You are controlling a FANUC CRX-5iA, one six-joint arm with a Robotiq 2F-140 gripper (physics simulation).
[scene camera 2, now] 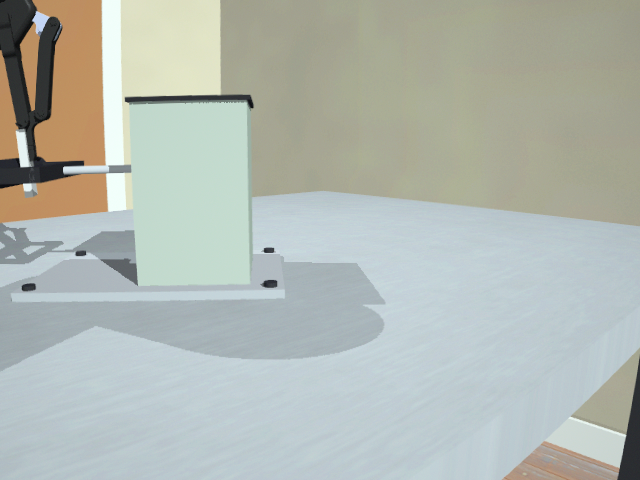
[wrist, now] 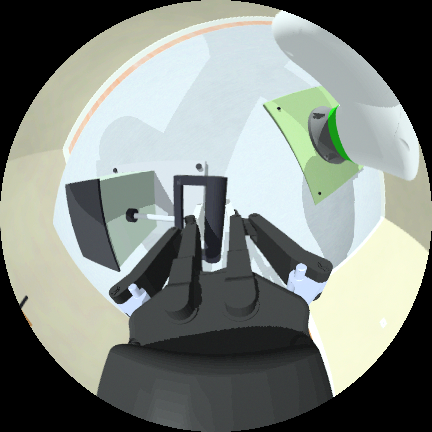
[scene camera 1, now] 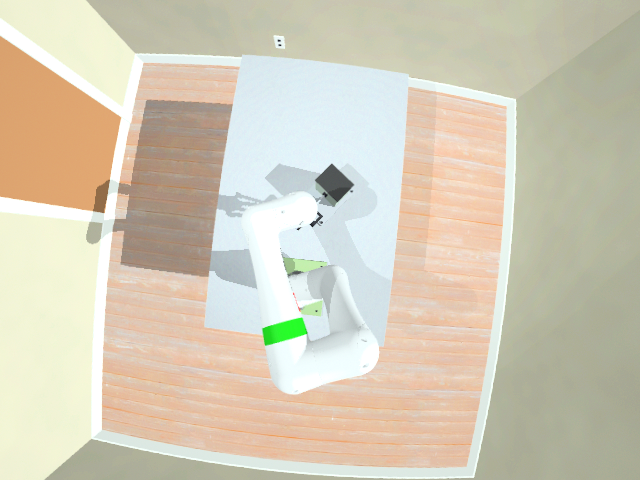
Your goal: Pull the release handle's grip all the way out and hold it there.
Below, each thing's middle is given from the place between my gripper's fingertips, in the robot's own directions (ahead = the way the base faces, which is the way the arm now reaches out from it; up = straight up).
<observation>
The base plate (wrist: pixel 164 170) is 140 mm ahead of my hand, 80 mm below it and 60 mm to the right of it.
</observation>
